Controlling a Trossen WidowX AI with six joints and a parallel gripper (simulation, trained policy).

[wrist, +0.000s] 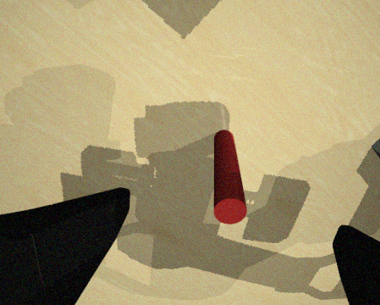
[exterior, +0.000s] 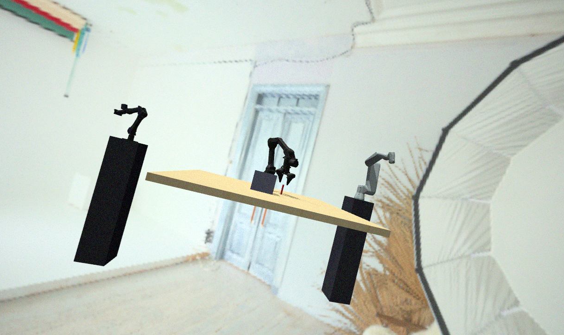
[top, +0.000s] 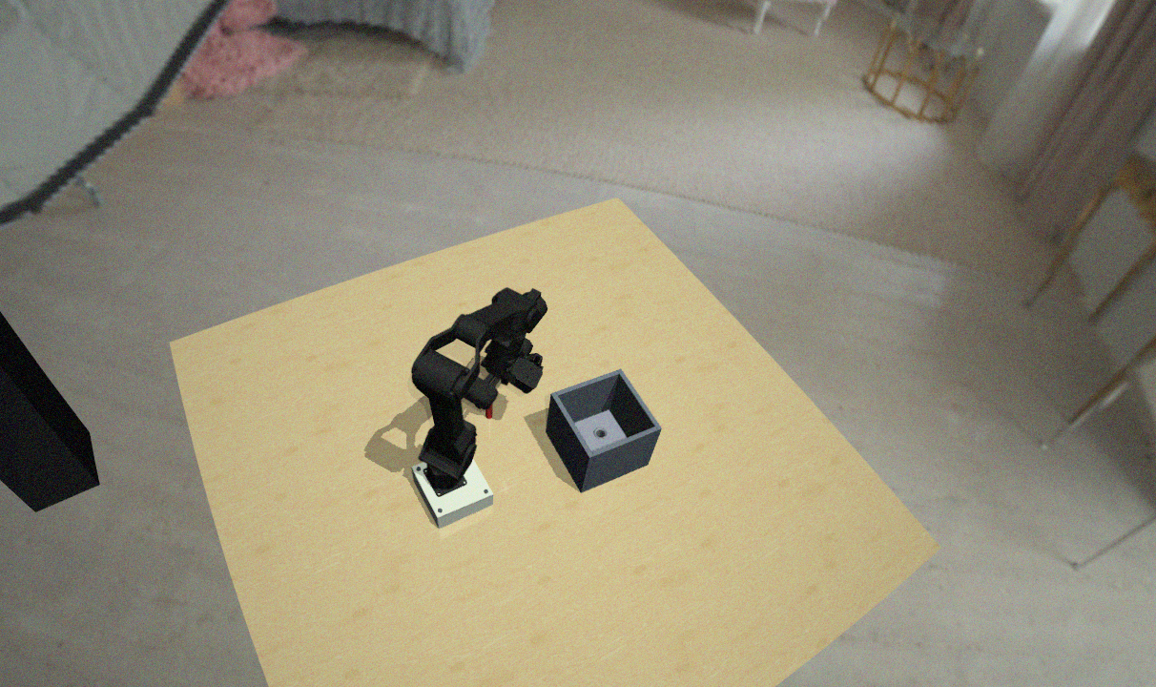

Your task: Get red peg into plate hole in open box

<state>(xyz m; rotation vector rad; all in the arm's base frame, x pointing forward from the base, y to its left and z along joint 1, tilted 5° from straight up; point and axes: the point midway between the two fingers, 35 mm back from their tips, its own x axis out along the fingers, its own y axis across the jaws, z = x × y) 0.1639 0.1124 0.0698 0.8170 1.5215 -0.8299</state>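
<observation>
The red peg is 50 mm below my gripper tip. The rest, counted from my gripper tip: light grey plate: 150 mm ahead, 180 mm to the right, 40 mm below.
</observation>
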